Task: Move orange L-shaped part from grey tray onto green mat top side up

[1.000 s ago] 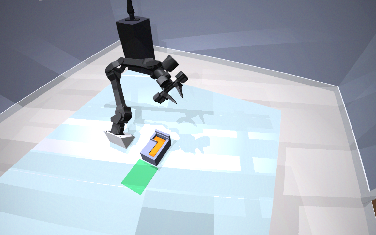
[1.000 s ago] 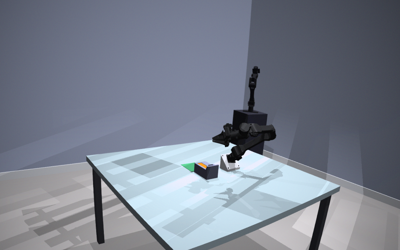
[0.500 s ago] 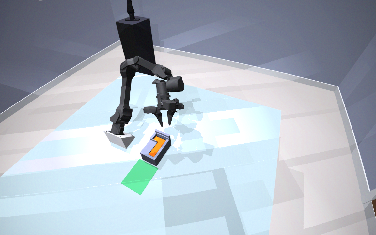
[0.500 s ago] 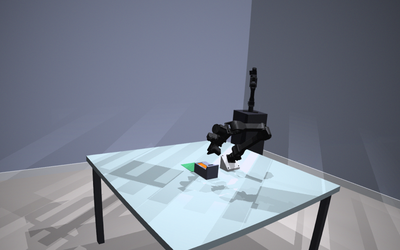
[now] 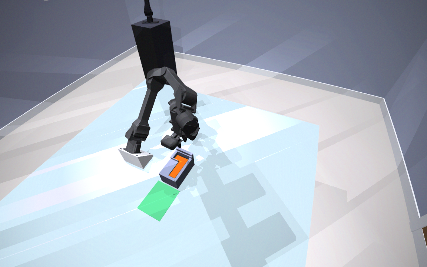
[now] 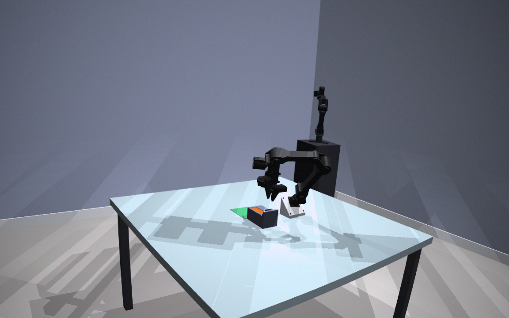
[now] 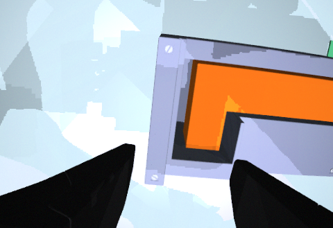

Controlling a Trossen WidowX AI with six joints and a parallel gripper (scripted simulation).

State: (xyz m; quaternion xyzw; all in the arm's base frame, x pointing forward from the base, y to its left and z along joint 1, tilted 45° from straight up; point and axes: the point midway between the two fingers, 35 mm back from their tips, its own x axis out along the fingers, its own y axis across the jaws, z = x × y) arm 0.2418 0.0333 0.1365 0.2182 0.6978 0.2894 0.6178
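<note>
The orange L-shaped part lies 90 mm below my gripper tip and 50 mm to the right of it. Round my gripper tip: green mat: 220 mm to the right, 160 mm below, 20 mm ahead.
</note>
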